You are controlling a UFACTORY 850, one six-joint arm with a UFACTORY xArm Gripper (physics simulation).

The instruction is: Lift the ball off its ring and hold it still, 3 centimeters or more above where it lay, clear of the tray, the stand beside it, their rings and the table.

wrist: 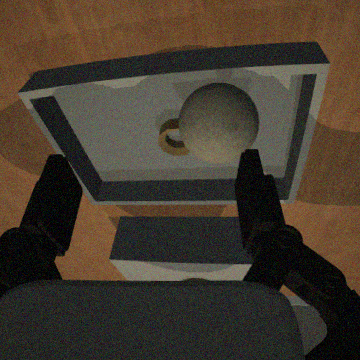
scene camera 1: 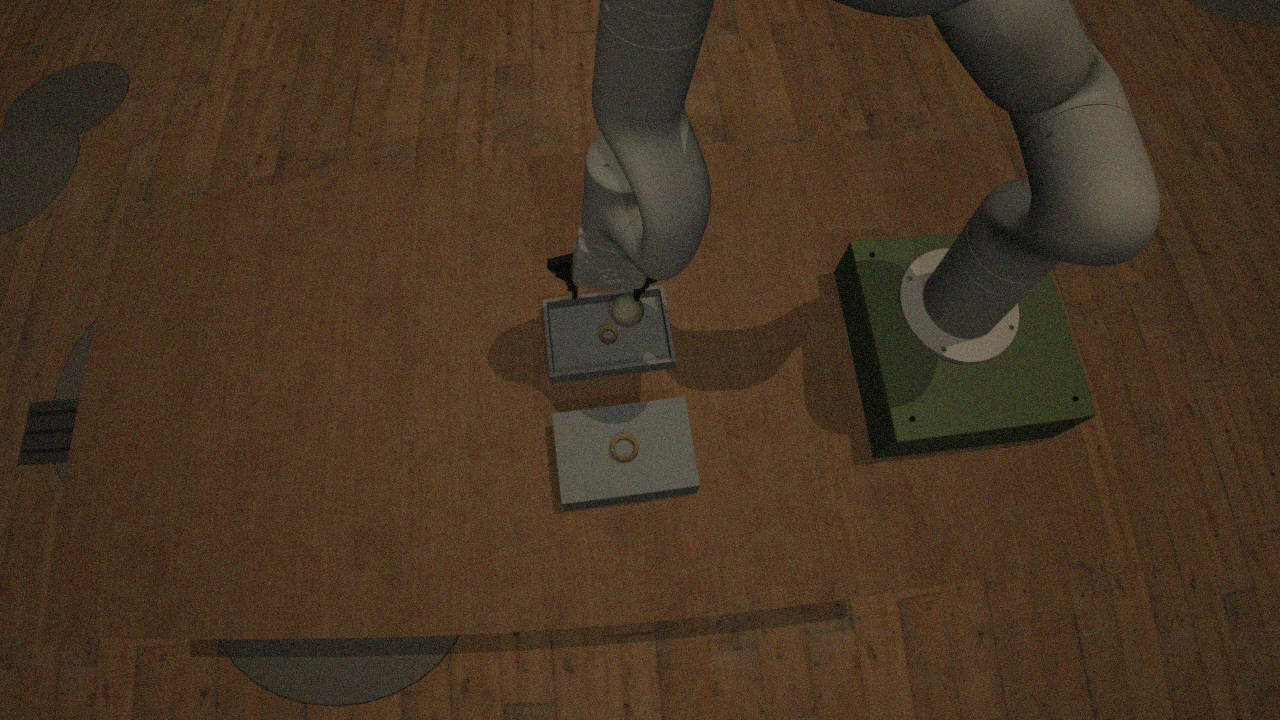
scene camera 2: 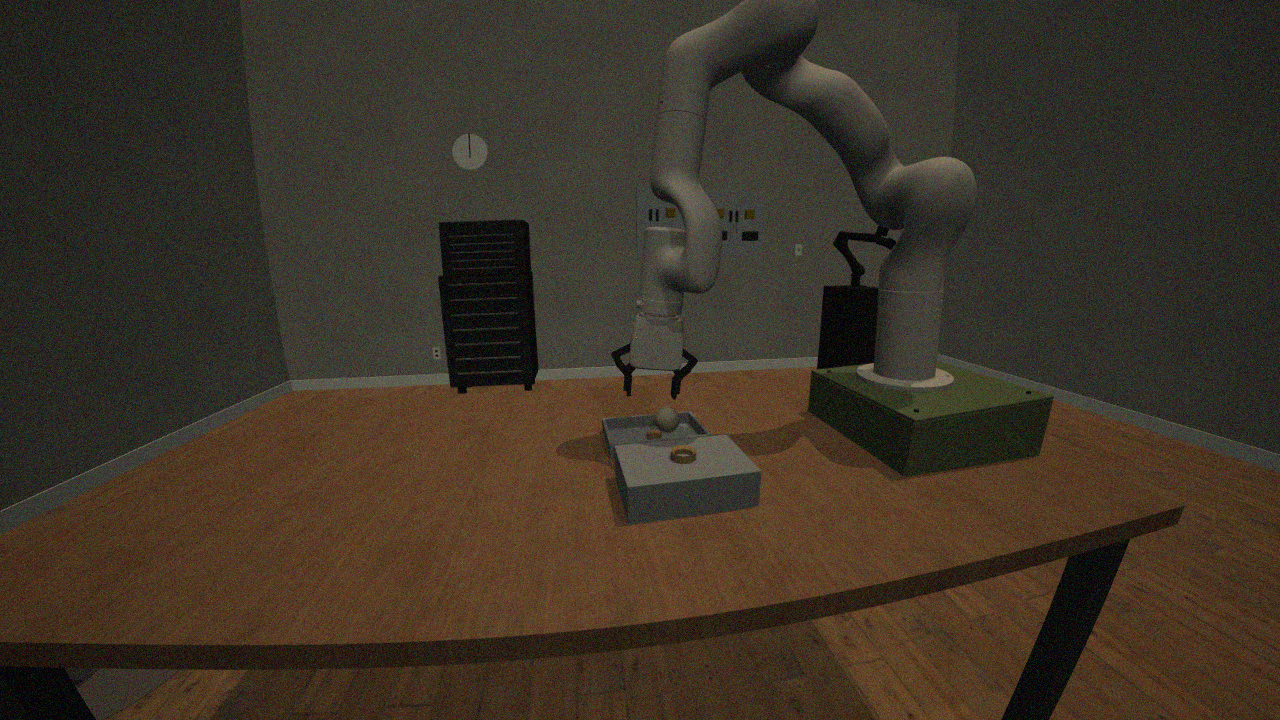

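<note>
The pale ball (scene camera 1: 626,310) (scene camera 2: 667,419) (wrist: 219,122) rests inside the grey tray (scene camera 1: 608,372) (scene camera 2: 608,438) (wrist: 175,64), towards its right side. A small tan ring (scene camera 1: 600,334) (scene camera 2: 654,436) (wrist: 170,149) lies in the tray beside the ball, partly covered by it in the wrist view. What is under the ball is hidden. My gripper (scene camera 1: 605,295) (scene camera 2: 651,394) (wrist: 154,169) is open and empty, above the ball's height. In the wrist view the ball is beyond the fingertips, near the right finger, not between them.
The grey block stand (scene camera 1: 581,474) (scene camera 2: 689,498) (wrist: 180,239) is next to the tray, with another tan ring (scene camera 1: 623,460) (scene camera 2: 683,460) on top. The arm's green base block (scene camera 1: 993,394) (scene camera 2: 975,438) is to the right. The tray's raised walls surround the ball.
</note>
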